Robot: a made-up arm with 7 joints.
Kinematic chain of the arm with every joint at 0, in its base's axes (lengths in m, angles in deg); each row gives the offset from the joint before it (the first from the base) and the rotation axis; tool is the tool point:
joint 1: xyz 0 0 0.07 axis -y
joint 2: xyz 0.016 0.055 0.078 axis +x
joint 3: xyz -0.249 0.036 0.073 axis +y
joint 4: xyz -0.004 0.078 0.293 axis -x
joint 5: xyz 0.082 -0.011 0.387 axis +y
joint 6: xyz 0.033 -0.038 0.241 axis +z
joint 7: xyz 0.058 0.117 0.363 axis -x
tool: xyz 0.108 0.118 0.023
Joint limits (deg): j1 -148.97..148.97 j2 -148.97..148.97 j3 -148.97..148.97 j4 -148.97..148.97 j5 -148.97..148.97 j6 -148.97..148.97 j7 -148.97..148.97
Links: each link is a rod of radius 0.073 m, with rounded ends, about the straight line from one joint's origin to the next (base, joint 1, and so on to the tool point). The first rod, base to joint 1, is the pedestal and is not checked.
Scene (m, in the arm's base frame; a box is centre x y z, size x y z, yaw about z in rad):
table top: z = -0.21
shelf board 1: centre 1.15 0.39 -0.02 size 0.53 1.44 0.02 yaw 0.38
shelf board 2: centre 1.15 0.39 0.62 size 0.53 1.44 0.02 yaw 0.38
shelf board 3: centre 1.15 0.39 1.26 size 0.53 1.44 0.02 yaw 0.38
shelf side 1: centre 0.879 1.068 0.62 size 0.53 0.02 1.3 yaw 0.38
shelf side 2: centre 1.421 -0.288 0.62 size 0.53 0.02 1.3 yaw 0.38
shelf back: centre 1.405 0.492 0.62 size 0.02 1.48 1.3 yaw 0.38
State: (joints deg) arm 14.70 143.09 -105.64 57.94 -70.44 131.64 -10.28
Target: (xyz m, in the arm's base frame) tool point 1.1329 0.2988 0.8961
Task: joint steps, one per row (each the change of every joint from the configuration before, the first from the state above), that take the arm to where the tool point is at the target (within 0.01 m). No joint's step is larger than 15 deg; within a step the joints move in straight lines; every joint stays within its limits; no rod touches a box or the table.
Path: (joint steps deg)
1: -13.74 -2.02 -4.59 -1.48 7.32 1.28 -2.98
2: -13.74 -2.02 -4.59 -1.48 7.33 1.29 -2.97
3: -13.74 -2.03 -4.59 -1.48 7.32 1.28 -2.98
4: -13.74 -2.02 -4.59 -1.48 7.32 1.28 -2.98
5: -13.74 -2.02 -4.59 -1.48 7.33 1.28 -2.98
6: -13.74 -2.02 -4.59 -1.48 7.32 1.29 -2.97
7: -13.73 -2.02 -4.59 -1.47 7.32 1.28 -2.98

